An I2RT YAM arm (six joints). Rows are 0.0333 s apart.
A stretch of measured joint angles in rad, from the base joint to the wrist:
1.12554, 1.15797, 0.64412, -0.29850, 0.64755, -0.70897
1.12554, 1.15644, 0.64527, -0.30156, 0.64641, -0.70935
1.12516, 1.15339, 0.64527, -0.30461, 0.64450, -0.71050
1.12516, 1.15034, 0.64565, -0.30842, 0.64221, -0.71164
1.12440, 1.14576, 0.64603, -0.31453, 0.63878, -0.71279
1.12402, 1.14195, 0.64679, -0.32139, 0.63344, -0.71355
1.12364, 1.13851, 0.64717, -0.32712, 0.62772, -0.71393
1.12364, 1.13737, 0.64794, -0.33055, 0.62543, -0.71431
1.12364, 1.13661, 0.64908, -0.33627, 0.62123, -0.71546
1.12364, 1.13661, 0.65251, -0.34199, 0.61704, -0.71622
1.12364, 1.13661, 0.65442, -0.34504, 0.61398, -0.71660
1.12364, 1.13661, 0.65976, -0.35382, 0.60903, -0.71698
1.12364, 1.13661, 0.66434, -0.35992, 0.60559, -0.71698
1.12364, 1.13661, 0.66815, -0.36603, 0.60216, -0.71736
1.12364, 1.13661, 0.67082, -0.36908, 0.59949, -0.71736
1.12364, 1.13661, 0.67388, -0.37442, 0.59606, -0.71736
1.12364, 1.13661, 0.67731, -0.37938, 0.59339, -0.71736
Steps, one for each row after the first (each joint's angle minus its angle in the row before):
0.00000, -0.00153, 0.00115, -0.00306, -0.00114, -0.00038
-0.00038, -0.00305, 0.00000, -0.00305, -0.00191, -0.00115
0.00000, -0.00305, 0.00038, -0.00381, -0.00229, -0.00114
-0.00076, -0.00458, 0.00038, -0.00611, -0.00343, -0.00115
-0.00038, -0.00381, 0.00076, -0.00686, -0.00534, -0.00076
-0.00038, -0.00344, 0.00038, -0.00573, -0.00572, -0.00038
0.00000, -0.00114, 0.00077, -0.00343, -0.00229, -0.00038
0.00000, -0.00076, 0.00114, -0.00572, -0.00420, -0.00115
0.00000, 0.00000, 0.00343, -0.00572, -0.00419, -0.00076
0.00000, 0.00000, 0.00191, -0.00305, -0.00306, -0.00038
0.00000, 0.00000, 0.00534, -0.00878, -0.00495, -0.00038
0.00000, 0.00000, 0.00458, -0.00610, -0.00344, 0.00000
0.00000, 0.00000, 0.00381, -0.00611, -0.00343, -0.00038
0.00000, 0.00000, 0.00267, -0.00305, -0.00267, 0.00000
0.00000, 0.00000, 0.00306, -0.00534, -0.00343, 0.00000
0.00000, 0.00000, 0.00343, -0.00496, -0.00267, 0.00000

